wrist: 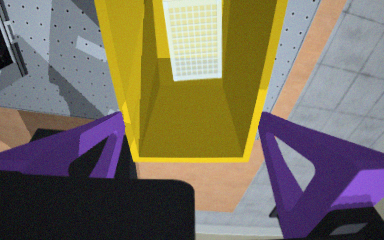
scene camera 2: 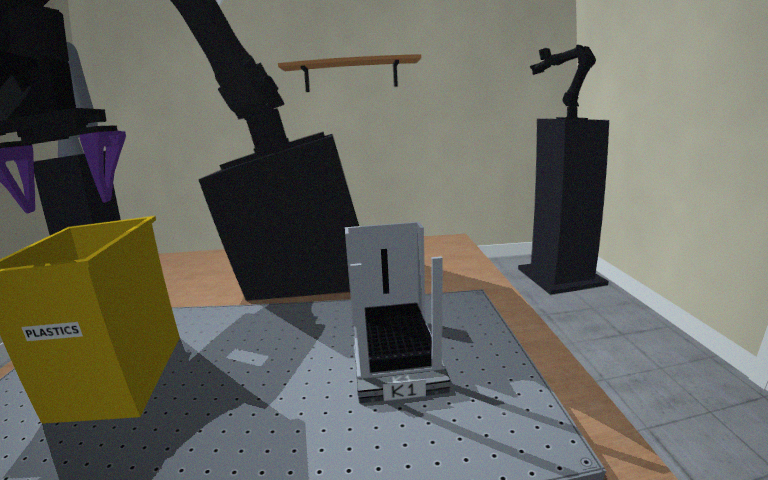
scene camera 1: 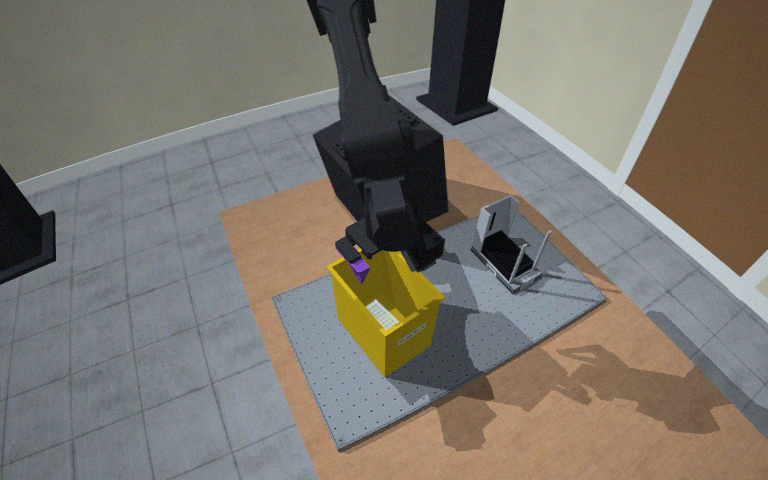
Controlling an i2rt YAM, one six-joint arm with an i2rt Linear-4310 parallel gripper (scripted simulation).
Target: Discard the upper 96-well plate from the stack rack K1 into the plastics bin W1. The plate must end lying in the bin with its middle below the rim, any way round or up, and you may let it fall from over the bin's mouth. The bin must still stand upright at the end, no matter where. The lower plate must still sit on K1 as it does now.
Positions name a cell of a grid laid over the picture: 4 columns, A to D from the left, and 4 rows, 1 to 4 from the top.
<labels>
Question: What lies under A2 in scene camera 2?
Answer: My gripper.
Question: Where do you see a yellow plastics bin W1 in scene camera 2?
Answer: A3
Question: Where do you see a yellow plastics bin W1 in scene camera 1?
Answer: At C3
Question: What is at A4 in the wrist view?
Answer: My gripper.
</labels>
